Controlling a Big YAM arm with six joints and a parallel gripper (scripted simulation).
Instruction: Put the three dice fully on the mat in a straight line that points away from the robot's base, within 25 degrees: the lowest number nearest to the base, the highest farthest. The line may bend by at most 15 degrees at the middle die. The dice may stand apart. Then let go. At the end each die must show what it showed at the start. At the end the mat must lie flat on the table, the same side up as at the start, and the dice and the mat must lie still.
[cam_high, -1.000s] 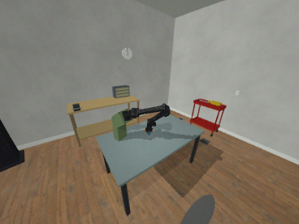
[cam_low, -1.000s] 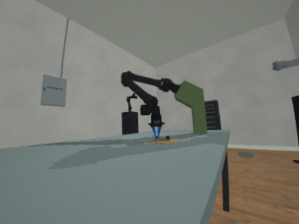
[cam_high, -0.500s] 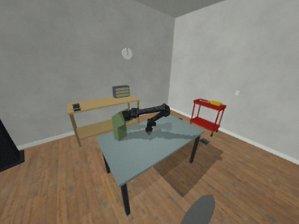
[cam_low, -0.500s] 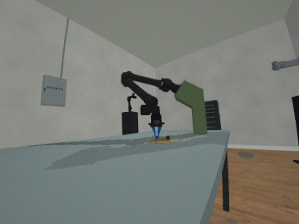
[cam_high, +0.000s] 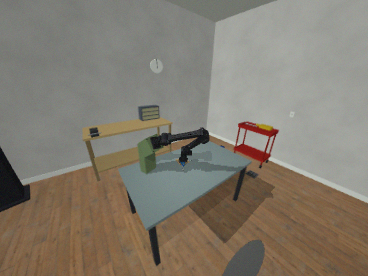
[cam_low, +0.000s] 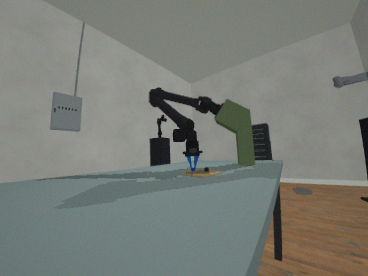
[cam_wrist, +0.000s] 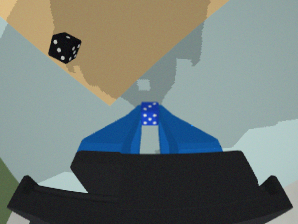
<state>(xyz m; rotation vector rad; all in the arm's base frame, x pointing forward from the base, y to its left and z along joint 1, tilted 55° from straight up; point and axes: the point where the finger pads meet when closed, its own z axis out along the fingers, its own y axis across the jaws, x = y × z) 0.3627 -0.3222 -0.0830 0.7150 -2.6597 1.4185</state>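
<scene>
Now: the tan mat 80 mm ahead of my hand, 80 mm to the left of it and 10 mm below it. Also, from my hand: blue die: right at my hand; then black die: 30 mm ahead, 80 mm to the left; then white die: 60 mm behind, 50 mm to the right.
</scene>
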